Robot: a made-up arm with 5 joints. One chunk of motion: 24 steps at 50 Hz.
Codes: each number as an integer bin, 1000 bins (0 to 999) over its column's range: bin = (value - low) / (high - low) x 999, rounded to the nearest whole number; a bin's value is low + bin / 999 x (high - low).
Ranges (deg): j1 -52..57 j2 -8..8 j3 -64..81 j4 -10..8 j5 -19..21
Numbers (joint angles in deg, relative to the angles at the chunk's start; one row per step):
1: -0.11 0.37 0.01 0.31 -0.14
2: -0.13 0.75 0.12 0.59 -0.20
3: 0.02 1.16 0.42 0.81 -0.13
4: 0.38 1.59 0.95 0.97 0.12
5: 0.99 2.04 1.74 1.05 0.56
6: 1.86 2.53 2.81 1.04 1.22
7: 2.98 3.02 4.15 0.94 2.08
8: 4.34 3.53 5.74 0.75 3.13
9: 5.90 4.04 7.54 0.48 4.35
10: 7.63 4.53 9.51 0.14 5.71
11: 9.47 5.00 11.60 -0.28 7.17
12: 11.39 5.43 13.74 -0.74 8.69
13: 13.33 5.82 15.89 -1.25 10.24
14: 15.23 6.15 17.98 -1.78 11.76
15: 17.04 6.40 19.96 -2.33 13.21
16: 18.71 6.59 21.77 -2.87 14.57
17: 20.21 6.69 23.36 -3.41 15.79
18: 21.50 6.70 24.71 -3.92 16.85
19: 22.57 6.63 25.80 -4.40 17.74
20: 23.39 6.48 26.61 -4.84 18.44
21: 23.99 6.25 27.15 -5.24 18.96
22: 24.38 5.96 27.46 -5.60 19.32
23: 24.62 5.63 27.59 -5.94 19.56
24: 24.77 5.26 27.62 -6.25 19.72
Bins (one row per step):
1: 476 523 441 572 471
2: 475 546 442 588 470
3: 477 572 444 600 471
4: 480 599 447 609 478
5: 486 627 453 613 489
6: 494 657 460 613 505
7: 504 688 470 607 526
8: 516 720 480 597 553
9: 531 752 493 582 583
10: 547 782 506 563 617
11: 563 812 521 539 654
12: 581 839 536 514 692
13: 599 863 550 486 730
14: 616 883 565 456 768
15: 633 899 578 426 804
16: 648 911 591 396 838
17: 662 917 602 366 869
18: 674 918 611 337 895
19: 683 913 619 311 918
20: 691 904 624 286 935
21: 696 890 628 264 948
22: 700 872 630 244 957
23: 702 851 631 225 963
24: 704 828 631 208 967

